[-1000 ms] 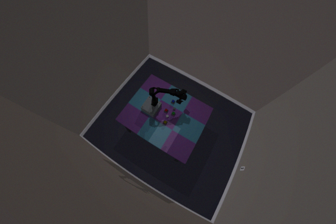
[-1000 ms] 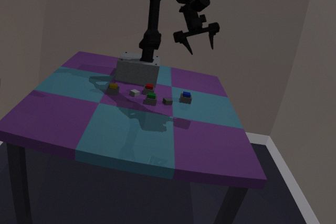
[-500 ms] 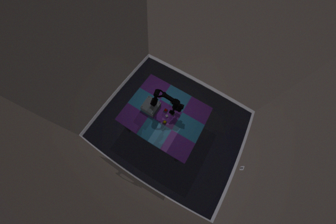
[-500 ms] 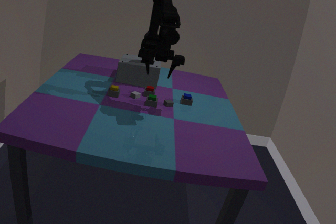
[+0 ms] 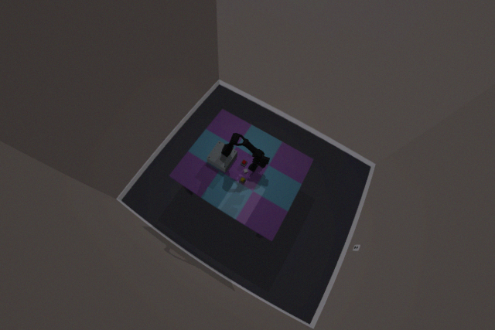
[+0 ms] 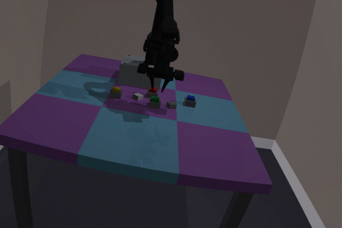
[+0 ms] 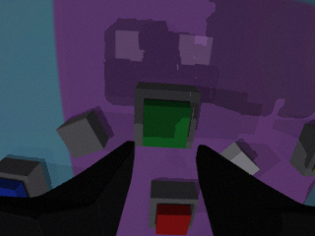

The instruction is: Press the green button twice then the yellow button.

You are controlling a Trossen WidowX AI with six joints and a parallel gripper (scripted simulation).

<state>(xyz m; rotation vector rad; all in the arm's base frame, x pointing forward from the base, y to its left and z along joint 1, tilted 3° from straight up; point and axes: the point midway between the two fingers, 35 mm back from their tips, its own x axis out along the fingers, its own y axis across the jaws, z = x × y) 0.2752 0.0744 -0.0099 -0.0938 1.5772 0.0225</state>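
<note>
The green button is 3 cm below my gripper tip. Round my gripper tip: red button: 10 cm behind, 3 cm below, 2 cm to the right; grey block: 7 cm to the left, 6 cm below, 3 cm behind; white block: 8 cm to the right, 6 cm below, 4 cm behind.
</note>
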